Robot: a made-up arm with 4 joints. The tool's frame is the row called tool. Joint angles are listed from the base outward.
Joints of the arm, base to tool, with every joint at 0 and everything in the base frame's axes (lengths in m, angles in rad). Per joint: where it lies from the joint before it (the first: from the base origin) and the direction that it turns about. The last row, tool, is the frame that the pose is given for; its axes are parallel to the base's.
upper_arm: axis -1 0 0 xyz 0 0 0.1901
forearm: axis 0 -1 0 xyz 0.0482 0.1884 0.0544
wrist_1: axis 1 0 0 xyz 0.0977 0.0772 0.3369
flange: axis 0 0 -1 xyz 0.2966 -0.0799 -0.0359
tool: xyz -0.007 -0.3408 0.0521
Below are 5 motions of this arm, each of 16 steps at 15 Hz.
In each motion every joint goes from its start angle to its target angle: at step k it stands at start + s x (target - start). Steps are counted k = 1, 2, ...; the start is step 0. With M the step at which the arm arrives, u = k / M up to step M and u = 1 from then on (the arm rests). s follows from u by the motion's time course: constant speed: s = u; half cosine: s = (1 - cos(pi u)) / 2; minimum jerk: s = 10 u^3 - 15 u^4 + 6 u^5.
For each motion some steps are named. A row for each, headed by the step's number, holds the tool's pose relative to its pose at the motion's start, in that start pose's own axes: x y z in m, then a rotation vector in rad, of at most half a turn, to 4 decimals.
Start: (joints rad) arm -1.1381 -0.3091 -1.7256 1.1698
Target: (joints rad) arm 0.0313 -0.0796 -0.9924 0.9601
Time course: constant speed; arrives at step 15
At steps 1, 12, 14, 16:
1: -0.0099 0.0055 0.0349 -0.0330 -0.0136 0.0018
12: -0.2383 0.1408 0.3298 -0.3055 -0.2131 -0.0245
14: -0.2970 0.1762 0.3571 -0.3379 -0.2608 -0.0277
16: -0.3273 0.1945 0.3669 -0.3524 -0.2859 -0.0280

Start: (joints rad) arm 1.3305 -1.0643 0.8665 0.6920
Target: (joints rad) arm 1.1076 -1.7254 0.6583 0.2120
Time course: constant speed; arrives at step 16
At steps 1, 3, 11, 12, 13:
1: 0.0157 -0.0017 -0.0009 -0.0278 0.0242 0.0067
3: 0.0469 -0.0055 -0.0050 -0.0833 0.0754 0.0220
11: 0.1668 -0.0288 -0.0511 -0.2973 0.3167 0.1050
12: 0.1807 -0.0328 -0.0602 -0.3225 0.3509 0.1173
13: 0.1942 -0.0371 -0.0701 -0.3473 0.3860 0.1300

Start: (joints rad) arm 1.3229 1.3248 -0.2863 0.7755
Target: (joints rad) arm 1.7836 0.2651 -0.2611 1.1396
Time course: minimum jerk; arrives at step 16
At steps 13, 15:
13: -0.1283 0.3807 -0.2182 -0.8594 0.2641 0.2678
15: -0.1432 0.3914 -0.2338 -0.9088 0.2611 0.2761

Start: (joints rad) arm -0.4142 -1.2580 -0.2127 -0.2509
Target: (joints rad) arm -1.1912 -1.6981 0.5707 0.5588
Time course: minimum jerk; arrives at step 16
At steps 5, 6, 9, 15, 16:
5: 0.0078 0.0400 -0.0904 0.1860 0.0267 -0.0006
6: 0.0073 0.0691 -0.1351 0.2785 0.0602 -0.0020
9: -0.0329 0.2002 -0.2636 0.5503 0.2794 -0.0119
15: -0.1509 0.3416 -0.3305 0.6900 0.6641 -0.0319
16: -0.1518 0.3423 -0.3307 0.6902 0.6666 -0.0321

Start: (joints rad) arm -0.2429 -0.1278 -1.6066 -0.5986
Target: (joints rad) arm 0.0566 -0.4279 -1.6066 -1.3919
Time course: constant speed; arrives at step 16
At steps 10, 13, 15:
10: 0.3597 0.1425 0.0745 -0.0971 0.1627 0.6827
13: 0.4516 0.2157 0.0711 -0.1052 0.2262 0.8859
15: 0.5059 0.2700 0.0621 -0.1042 0.2715 1.0207

